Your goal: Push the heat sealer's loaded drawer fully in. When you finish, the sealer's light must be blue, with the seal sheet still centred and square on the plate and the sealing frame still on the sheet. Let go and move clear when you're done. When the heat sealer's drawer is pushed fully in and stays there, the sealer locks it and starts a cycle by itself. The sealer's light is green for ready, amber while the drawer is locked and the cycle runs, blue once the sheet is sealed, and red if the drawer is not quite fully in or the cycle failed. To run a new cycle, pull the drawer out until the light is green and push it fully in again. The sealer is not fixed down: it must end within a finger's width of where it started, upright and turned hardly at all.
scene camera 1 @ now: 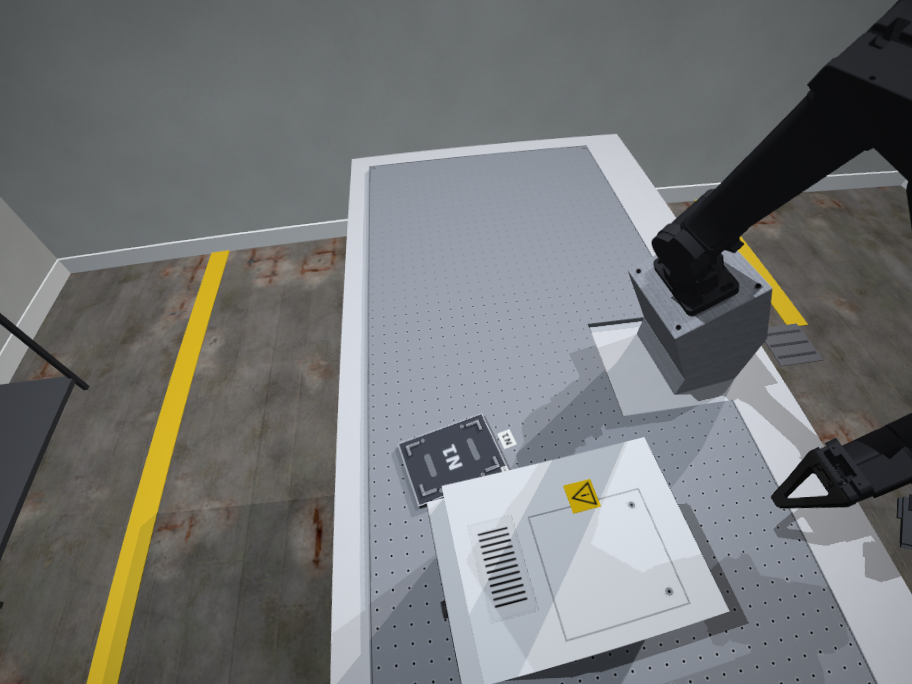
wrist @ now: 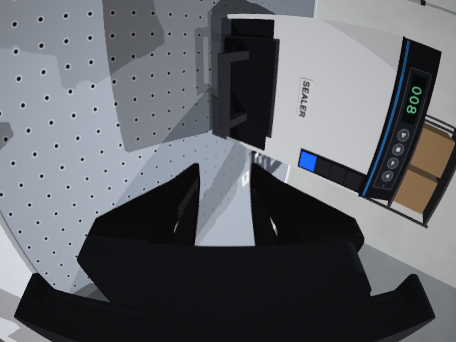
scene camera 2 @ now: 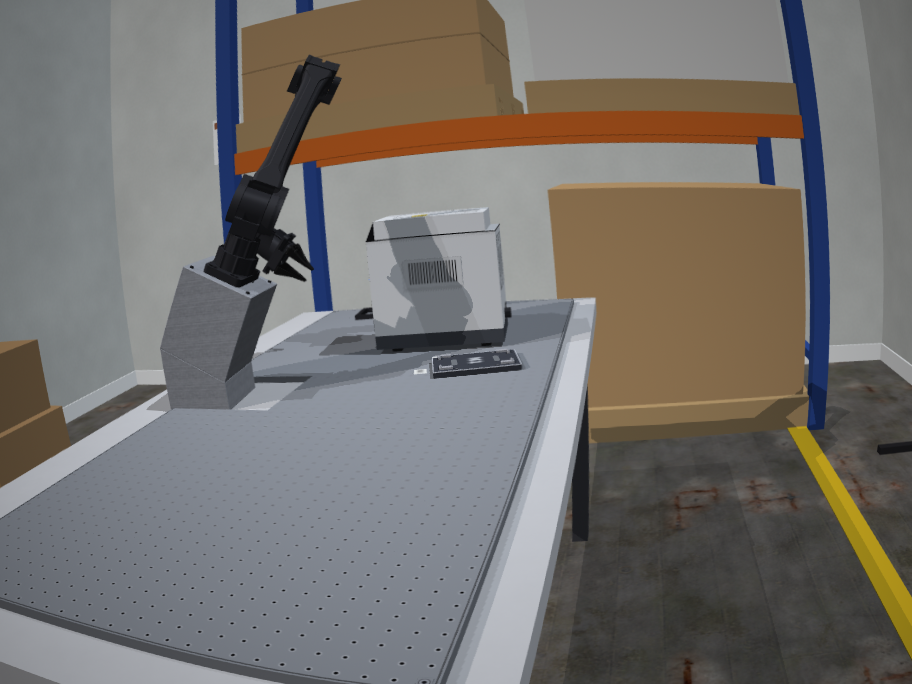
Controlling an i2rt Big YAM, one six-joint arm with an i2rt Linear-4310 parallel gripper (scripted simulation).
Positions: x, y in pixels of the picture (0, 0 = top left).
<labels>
gripper: scene camera 1; wrist 225, 172; scene camera 2
same spot on gripper: point(scene camera 1: 823, 465) = point(scene camera 2: 292, 245)
</labels>
